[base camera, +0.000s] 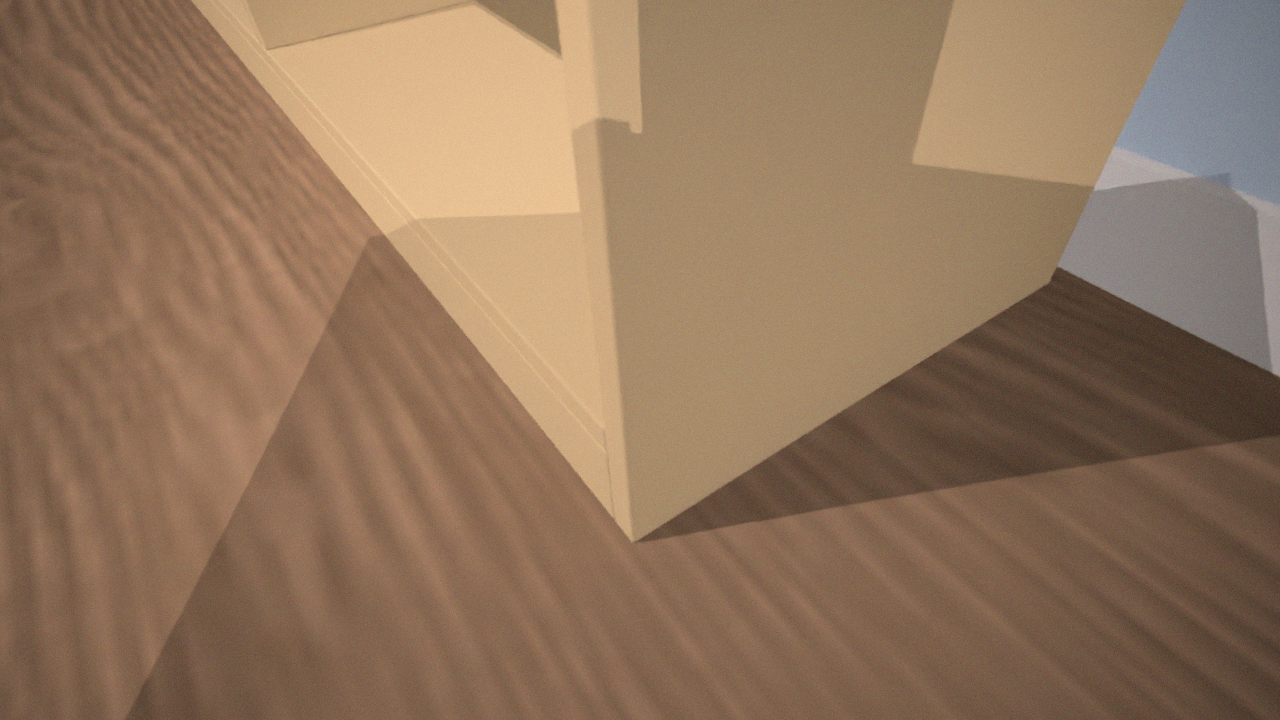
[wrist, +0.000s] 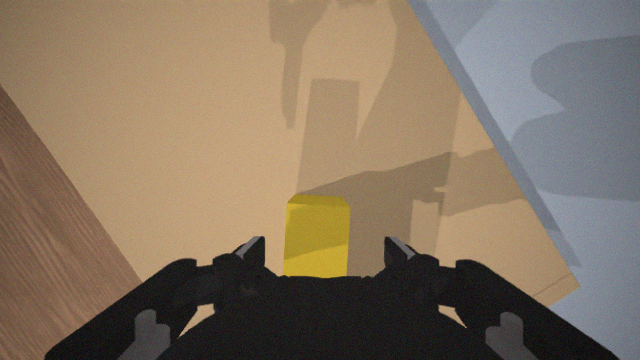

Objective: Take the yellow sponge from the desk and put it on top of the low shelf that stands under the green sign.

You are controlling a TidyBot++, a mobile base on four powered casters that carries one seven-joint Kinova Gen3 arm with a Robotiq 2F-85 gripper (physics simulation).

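Places are measured from the arm's base along level axes (x ahead, y left, z up), in metres.
Pixels of known places: gripper, between the fingertips: [wrist: 324, 249].
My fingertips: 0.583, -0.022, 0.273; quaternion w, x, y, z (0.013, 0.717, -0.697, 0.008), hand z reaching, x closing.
Note:
Behind a point stands the place of what it marks, as x, y, z.
The yellow sponge [wrist: 317, 235] @[0.594, -0.016, 0.275] lies on the tan top of the low shelf in the wrist view, its near end hidden behind the gripper's body. My gripper [wrist: 324, 249] @[0.583, -0.022, 0.273] is open above the shelf top, with one finger on each side of the sponge and a gap to both. The low shelf [base camera: 760, 268] @[0.364, -0.047, -0.245] [wrist: 175, 125] @[0.680, 0.123, 0.213] shows its side panel and part of an open lower compartment in the base camera view; its top is out of that view. The green sign and the desk do not show.
The blue wall [wrist: 575, 150] @[0.663, -0.241, 0.238] [base camera: 1226, 98] @[0.523, -0.332, -0.262] runs along the shelf's back edge. A pale baseboard [base camera: 1172, 259] @[0.496, -0.334, -0.355] stands at the wall's foot. The brown wood floor [base camera: 447, 608] @[0.288, 0.112, -0.397] [wrist: 45, 200] @[0.504, 0.998, -0.397] lies in front of the shelf and beside it.

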